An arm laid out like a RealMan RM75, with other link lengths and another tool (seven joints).
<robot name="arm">
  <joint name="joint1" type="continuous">
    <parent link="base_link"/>
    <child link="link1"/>
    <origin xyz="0 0 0.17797"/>
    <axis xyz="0 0 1"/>
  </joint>
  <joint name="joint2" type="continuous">
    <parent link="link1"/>
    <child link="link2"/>
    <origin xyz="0 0 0"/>
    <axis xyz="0 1 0"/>
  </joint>
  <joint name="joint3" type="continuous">
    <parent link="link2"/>
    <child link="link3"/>
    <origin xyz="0 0 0.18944"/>
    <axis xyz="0 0 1"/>
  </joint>
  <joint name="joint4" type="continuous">
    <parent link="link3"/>
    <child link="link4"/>
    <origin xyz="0 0 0"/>
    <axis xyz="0 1 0"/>
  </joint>
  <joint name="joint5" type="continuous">
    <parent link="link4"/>
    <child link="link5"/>
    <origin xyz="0 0 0.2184"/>
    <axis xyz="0 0 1"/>
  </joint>
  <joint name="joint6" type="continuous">
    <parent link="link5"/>
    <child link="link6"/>
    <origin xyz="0 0 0"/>
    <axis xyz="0 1 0"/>
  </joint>
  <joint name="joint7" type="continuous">
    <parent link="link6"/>
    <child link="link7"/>
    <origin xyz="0 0 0.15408"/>
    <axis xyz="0 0 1"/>
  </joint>
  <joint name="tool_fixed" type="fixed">
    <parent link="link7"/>
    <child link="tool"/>
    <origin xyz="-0.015 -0.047 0.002" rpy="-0.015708 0 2.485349"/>
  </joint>
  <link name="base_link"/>
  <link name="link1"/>
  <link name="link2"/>
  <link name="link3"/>
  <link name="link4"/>
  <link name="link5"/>
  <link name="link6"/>
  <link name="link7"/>
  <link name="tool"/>
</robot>
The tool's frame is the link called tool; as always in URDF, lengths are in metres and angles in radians. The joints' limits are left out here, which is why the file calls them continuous.
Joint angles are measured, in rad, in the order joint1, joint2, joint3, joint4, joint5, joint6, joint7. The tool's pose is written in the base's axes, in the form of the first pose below.
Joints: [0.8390 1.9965 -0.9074 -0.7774 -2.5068 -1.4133 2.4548]
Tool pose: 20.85 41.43 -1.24 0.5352 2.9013 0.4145
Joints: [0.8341 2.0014 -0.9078 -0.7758 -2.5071 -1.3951 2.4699]
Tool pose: 21.10 41.44 -1.35 0.5634 2.8970 0.4347
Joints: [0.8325 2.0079 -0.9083 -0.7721 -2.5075 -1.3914 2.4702]
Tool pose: 21.15 41.31 -1.70 0.5696 2.8992 0.4277
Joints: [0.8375 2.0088 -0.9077 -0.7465 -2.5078 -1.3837 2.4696]
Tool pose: 21.42 41.13 -2.21 0.5861 2.8982 0.4102
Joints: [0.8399 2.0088 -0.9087 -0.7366 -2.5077 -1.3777 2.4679]
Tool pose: 21.50 41.12 -2.38 0.5880 2.8972 0.4073
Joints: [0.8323 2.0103 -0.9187 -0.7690 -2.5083 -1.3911 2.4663]
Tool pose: 21.14 41.21 -1.98 0.5574 2.8958 0.4136
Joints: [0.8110 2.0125 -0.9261 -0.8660 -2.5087 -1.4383 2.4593]
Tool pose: 20.07 41.42 -0.51 0.4824 2.9003 0.4399
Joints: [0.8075 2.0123 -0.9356 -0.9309 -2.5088 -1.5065 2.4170]
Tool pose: 18.74 41.27 0.17 0.3626 2.9091 0.3973
